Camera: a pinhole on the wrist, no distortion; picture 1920 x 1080 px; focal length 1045.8 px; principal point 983.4 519.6 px. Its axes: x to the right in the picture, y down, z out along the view. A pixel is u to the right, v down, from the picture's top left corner.
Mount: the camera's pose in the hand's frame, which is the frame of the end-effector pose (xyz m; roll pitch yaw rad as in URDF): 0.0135 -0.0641 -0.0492 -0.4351 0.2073 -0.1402
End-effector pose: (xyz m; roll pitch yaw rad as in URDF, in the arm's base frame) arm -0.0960 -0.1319 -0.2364 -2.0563 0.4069 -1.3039
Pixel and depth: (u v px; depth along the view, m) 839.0 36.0 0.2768
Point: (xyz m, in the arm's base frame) 0.1566 -0.0748 -0.3074
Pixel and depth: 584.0 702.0 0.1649
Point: -0.0376 -0.0785 -0.3047
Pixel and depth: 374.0 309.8 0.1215
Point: -0.0197 -0.0804 -0.2380
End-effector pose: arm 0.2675 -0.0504 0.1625 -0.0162 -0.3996 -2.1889
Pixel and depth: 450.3 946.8 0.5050
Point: 0.6999 -0.0675 0.4544
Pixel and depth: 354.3 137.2 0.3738
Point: 0.4136 0.1640 0.4712
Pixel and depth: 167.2 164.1 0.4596
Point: 0.5264 0.2608 0.5310
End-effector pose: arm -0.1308 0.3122 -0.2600 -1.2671 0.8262 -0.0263
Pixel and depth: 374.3 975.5 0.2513
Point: -0.2411 0.5127 -0.2813
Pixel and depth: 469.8 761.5 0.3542
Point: -0.2296 0.6215 -0.2695
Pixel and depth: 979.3 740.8 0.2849
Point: -0.1008 0.5129 -0.3519
